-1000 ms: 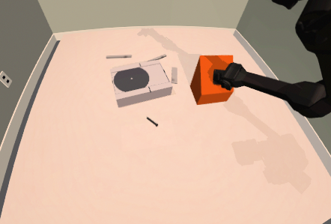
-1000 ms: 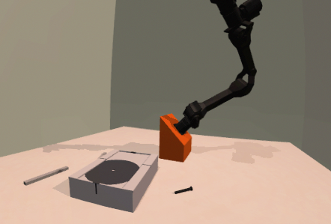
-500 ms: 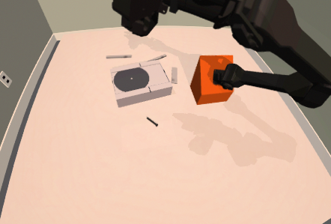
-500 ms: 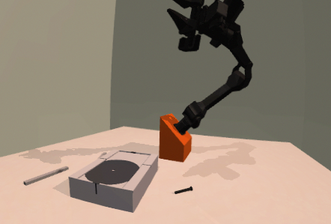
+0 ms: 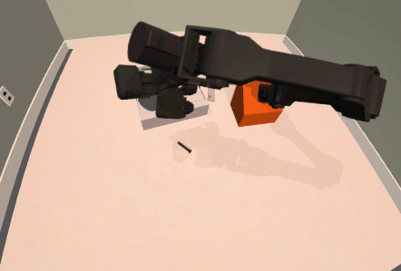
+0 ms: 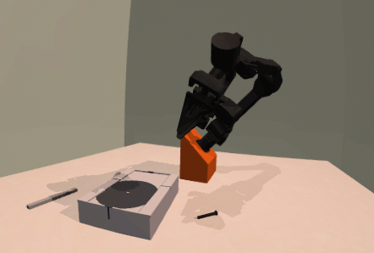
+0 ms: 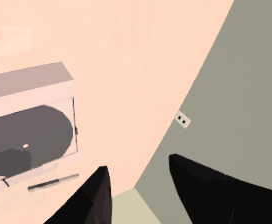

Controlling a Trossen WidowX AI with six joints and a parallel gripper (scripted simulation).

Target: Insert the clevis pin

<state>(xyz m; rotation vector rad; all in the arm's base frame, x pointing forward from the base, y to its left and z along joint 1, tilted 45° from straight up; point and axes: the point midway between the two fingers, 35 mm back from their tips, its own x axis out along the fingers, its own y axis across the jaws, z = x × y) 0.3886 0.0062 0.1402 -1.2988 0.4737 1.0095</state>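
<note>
My gripper tip is 22 cm above the steel clevis pin, 10 cm past it and 3 cm to the right of it. Round my gripper tip: steel tray 18 cm below, 16 cm to the right, 6 cm behind; thin grey bar 38 cm to the right, 22 cm below, 6 cm ahead; dark flat disc 17 cm below, 16 cm to the right, 2 cm behind.
</note>
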